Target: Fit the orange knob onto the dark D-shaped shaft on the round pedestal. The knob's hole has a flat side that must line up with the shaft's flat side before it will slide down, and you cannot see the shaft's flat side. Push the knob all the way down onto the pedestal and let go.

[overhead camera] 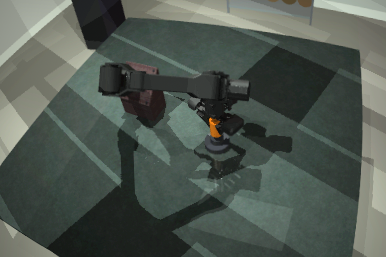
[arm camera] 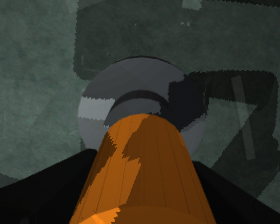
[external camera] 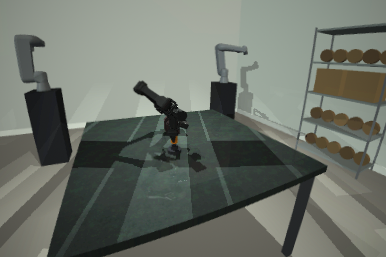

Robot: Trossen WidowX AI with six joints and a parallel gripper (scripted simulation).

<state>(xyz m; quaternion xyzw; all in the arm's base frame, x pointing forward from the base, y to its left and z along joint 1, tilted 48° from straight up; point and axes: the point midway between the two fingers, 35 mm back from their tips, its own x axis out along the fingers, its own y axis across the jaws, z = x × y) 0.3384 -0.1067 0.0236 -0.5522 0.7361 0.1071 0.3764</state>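
The orange knob is 2 cm above my gripper tip. Also, from my gripper tip: round pedestal (4 cm below).
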